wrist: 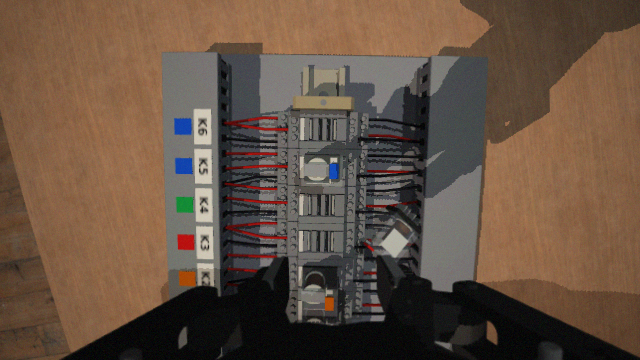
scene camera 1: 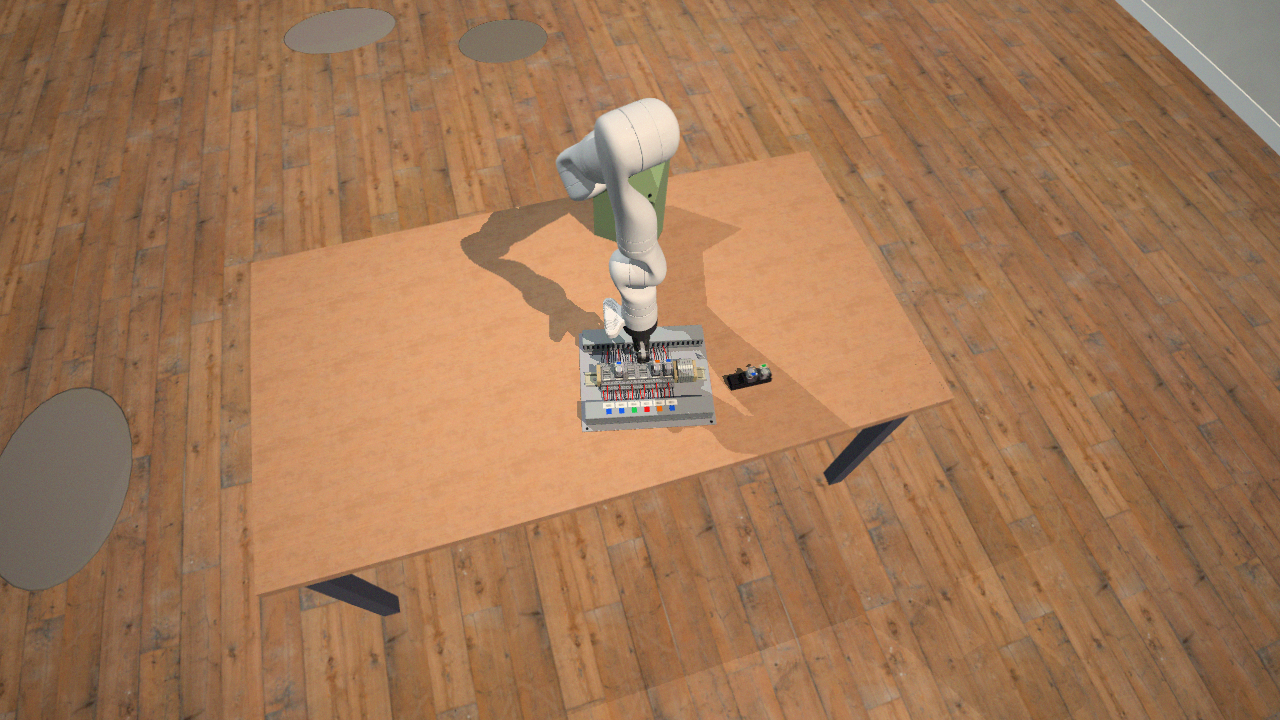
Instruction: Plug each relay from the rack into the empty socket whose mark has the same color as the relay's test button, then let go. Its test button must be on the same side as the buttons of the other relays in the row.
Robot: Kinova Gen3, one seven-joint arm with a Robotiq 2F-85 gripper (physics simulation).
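Frame: origin at the arm's base, x back, y right, z up, level; metres.
Seen in the pictures: gripper, fingertip midpoint: [wrist: 332,274] [scene camera 1: 640,351].
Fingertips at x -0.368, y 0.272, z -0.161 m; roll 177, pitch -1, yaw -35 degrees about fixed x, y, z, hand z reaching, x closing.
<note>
A point is followed by its place in that frame.
My gripper [scene camera 1: 642,356] {x -0.368, y 0.272, z -0.161 m} [wrist: 332,274] {x -0.368, y 0.272, z -0.161 m} is partly open and empty above the relay row, its fingers either side of the row near K2. A clear relay [wrist: 397,239] {x -0.328, y 0.239, z -0.237 m} lies tilted on the black wires beside the row, close to the right-hand finger; its test button colour does not show. The K3 socket [wrist: 320,241] {x -0.379, y 0.269, z -0.249 m}, the K4 socket [wrist: 320,204] {x -0.362, y 0.292, z -0.256 m} and the K6 socket [wrist: 322,129] {x -0.325, y 0.340, z -0.249 m} are empty. A blue-button relay [wrist: 320,170] {x -0.343, y 0.317, z -0.213 m} sits in K5 and an orange-button relay [wrist: 315,295] {x -0.397, y 0.249, z -0.212 m} in K2. The black rack [scene camera 1: 735,382] {x -0.538, y 0.104, z -0.278 m} holds a blue-button relay [scene camera 1: 750,374] {x -0.558, y 0.083, z -0.234 m} and a green-button relay [scene camera 1: 764,370] {x -0.573, y 0.049, z -0.234 m}.
Wire ducts [scene camera 1: 644,411] [wrist: 452,150] run along both sides of the panel. The colour marks beside K6 to K2 read blue, blue, green, red, orange. A beige end stop [wrist: 322,103] {x -0.314, y 0.355, z -0.240 m} closes the row beyond K6. The rack stands right of the panel in the scene view.
</note>
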